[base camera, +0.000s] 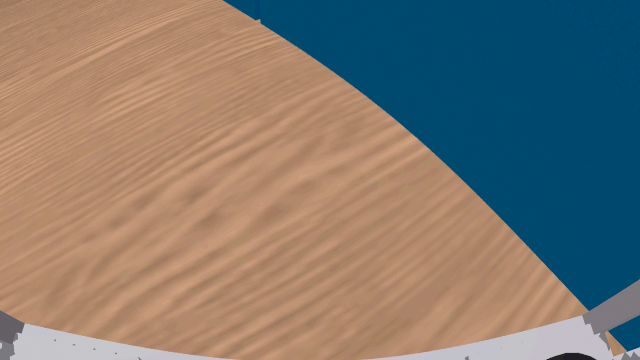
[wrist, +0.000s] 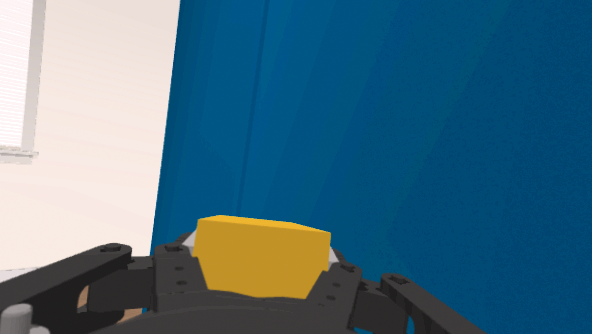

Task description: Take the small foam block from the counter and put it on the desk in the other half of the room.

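Places are measured from the arm's base along level axes (x back, y left, z down), in centimetres.
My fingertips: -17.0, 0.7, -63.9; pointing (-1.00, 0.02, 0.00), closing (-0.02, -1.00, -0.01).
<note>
Behind a point stands the place of what it marks, as x, y, z.
The small foam block (wrist: 262,260) @(-10.9, 0.5, -65.7) is yellow and sits between the two fingertips at the lower middle of the wrist view. My gripper (wrist: 262,249) @(-17.0, 0.7, -64.0) is shut on it, with a fingertip against its left and right sides. The block's lower part is hidden behind the gripper's body. Neither the counter nor the desk can be made out in these views, and the gripper does not show in the base camera view.
A tall blue partition (base camera: 500,100) @(-38.4, -21.3, 25.6) (wrist: 375,125) @(-49.8, -13.8, -75.0) runs along the right side in both views. Wooden floor (base camera: 225,175) @(-40.2, 9.2, 39.7) lies ahead and to the left of the base. A pale wall (wrist: 105,125) @(-221.4, 122.7, -65.6) with a window (wrist: 12,75) @(-195.0, 161.7, -86.8) shows at the left.
</note>
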